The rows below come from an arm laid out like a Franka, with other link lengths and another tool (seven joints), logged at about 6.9 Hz.
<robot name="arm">
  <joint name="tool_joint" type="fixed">
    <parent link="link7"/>
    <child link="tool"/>
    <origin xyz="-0.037 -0.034 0.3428" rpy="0 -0.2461 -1.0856"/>
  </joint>
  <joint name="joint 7" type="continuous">
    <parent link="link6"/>
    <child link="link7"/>
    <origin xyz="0 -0.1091 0" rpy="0 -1.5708 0"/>
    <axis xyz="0 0 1"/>
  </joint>
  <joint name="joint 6" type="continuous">
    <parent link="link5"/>
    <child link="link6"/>
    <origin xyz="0 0 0" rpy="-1.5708 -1.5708 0"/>
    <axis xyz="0 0 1"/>
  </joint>
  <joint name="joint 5" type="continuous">
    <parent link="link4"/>
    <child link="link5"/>
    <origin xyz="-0.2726 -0.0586 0" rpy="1.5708 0 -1.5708"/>
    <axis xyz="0 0 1"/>
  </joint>
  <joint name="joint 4" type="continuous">
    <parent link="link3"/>
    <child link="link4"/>
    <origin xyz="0.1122 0 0" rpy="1.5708 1.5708 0"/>
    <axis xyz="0 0 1"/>
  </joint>
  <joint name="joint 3" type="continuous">
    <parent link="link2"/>
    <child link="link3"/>
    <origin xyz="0 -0.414 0" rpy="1.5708 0 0"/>
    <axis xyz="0 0 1"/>
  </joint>
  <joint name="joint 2" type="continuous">
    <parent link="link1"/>
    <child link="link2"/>
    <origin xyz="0 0 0" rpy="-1.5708 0 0"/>
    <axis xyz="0 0 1"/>
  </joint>
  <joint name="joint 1" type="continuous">
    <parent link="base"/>
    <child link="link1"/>
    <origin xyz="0 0 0.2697" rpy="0 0 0"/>
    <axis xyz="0 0 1"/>
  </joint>
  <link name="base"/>
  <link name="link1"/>
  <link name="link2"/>
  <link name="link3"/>
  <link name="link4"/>
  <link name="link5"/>
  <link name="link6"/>
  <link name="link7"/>
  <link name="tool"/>
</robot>
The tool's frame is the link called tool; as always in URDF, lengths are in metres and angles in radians. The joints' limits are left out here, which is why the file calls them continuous.
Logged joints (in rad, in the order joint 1, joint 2, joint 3, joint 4, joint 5, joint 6, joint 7), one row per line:
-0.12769, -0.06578, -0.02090, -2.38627, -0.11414, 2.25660, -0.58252
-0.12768, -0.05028, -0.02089, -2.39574, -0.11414, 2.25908, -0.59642
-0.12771, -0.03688, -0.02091, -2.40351, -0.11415, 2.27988, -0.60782
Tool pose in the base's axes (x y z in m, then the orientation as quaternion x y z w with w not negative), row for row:
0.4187, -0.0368, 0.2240, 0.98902, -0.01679, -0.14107, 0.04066
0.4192, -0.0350, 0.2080, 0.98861, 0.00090, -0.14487, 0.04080
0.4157, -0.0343, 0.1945, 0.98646, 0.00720, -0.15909, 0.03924
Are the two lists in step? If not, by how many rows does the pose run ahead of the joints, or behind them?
The pose runs 2 rows behind the joints: the pose in row i belongs to the joints in row i - 2.
